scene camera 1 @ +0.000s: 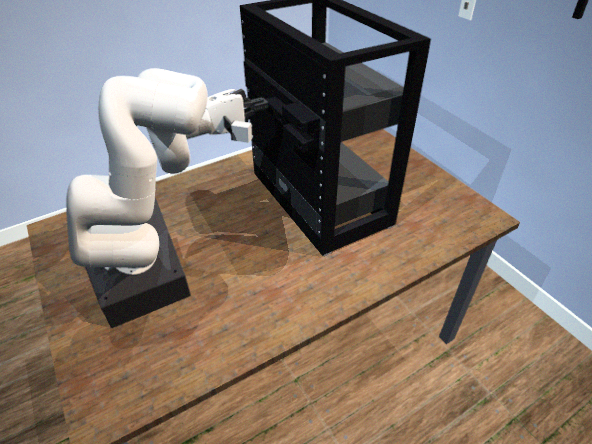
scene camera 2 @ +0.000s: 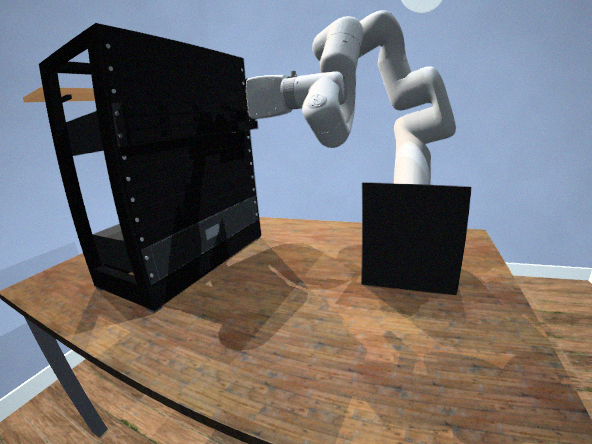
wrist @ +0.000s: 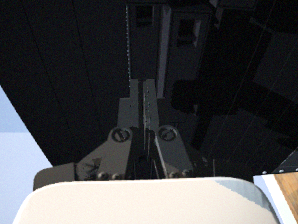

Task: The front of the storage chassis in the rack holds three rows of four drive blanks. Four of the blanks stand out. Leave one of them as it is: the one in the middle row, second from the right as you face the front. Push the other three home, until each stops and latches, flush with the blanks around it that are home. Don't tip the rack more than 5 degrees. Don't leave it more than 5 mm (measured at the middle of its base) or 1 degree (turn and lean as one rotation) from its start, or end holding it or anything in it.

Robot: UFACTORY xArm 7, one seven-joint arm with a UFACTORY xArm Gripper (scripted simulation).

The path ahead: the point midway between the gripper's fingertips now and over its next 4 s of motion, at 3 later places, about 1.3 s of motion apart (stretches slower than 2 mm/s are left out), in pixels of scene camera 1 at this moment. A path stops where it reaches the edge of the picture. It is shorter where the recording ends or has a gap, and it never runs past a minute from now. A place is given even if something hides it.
My gripper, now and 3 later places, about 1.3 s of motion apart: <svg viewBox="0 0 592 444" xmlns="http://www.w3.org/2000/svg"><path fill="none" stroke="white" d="M266 102L264 130L289 139L294 138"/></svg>
